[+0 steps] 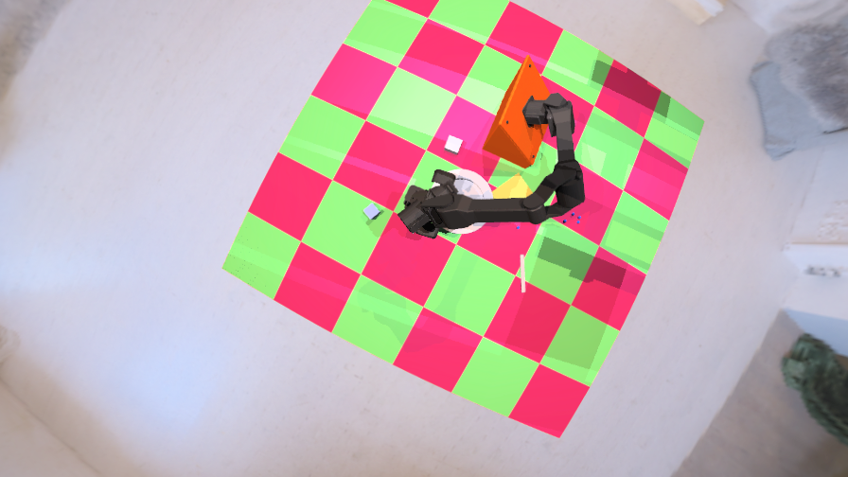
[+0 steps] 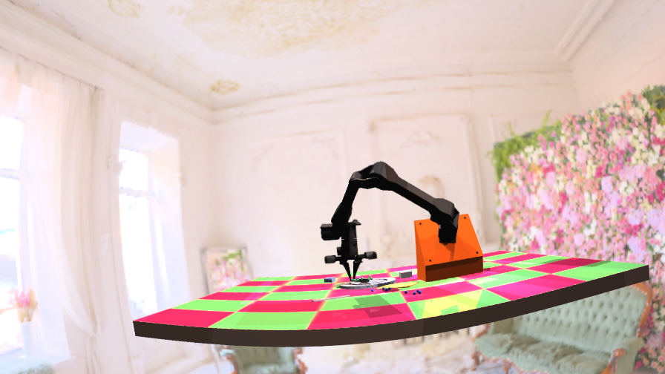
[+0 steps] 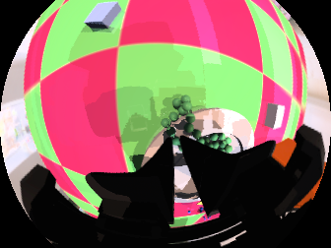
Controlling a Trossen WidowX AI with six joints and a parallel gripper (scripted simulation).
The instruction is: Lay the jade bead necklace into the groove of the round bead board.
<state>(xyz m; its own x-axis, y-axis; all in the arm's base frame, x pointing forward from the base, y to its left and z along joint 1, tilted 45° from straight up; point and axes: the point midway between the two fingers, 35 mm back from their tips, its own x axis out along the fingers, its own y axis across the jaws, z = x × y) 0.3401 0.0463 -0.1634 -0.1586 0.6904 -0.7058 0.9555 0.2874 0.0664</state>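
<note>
My gripper tip is now 6 cm to the right of the round bead board, 6 cm past it and 1 cm above it. Also, from my gripper tip: pale blue cube: 15 cm to the right, 11 cm ahead, 1 cm below; then white cube: 20 cm behind, 6 cm to the right, 1 cm below; then yellow patch: 18 cm to the left, 17 cm behind, 2 cm below.
</note>
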